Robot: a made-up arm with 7 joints.
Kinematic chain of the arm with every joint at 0, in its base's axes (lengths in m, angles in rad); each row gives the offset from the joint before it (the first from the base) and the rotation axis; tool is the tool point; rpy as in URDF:
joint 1: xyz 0 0 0 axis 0.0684 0.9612 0.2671
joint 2: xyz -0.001 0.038 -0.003 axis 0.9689 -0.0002 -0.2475
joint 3: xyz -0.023 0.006 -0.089 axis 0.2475 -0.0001 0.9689
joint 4: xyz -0.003 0 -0.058 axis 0.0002 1 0
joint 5: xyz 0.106 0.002 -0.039 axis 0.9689 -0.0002 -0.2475
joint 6: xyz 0.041 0 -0.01 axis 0.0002 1 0
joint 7: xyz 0.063 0 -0.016 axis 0.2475 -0.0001 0.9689
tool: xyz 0 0 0 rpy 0 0.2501 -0.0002
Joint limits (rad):
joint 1: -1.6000..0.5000
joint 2: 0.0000..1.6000
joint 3: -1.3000..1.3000
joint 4: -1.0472..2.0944
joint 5: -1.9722..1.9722
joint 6: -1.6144..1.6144
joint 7: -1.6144..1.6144
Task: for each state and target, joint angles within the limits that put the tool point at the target. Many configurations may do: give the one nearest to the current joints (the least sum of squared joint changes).
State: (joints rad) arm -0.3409 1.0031 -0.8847 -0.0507 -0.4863 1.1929 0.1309
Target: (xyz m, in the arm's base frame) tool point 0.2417 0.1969 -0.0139
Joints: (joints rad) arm -0.7772 1.5074 -0.4534 -0.0372 -0.3584 1.2222 0.1309
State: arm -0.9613 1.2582 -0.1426 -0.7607 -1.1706 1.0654 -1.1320
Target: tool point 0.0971 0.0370 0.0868
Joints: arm -1.0202 1.3200 0.6337 -1.0472 -1.5045 1.6144 -1.1320
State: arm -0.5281 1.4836 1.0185 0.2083 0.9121 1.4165 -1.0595
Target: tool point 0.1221 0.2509 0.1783
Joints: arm -0.4649 1.6000 0.6571 0.1791 0.8271 1.0209 -1.0595
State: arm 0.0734 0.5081 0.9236 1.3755 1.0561 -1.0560 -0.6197
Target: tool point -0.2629 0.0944 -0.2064
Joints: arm 0.5000 0.4528 0.5682 2.0944 1.1859 -0.8740 -0.6197
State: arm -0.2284 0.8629 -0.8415 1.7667 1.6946 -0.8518 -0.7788
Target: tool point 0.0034 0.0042 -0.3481
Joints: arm -0.3121 0.0605 -0.7929 1.4043 1.5942 -0.9205 -0.7788
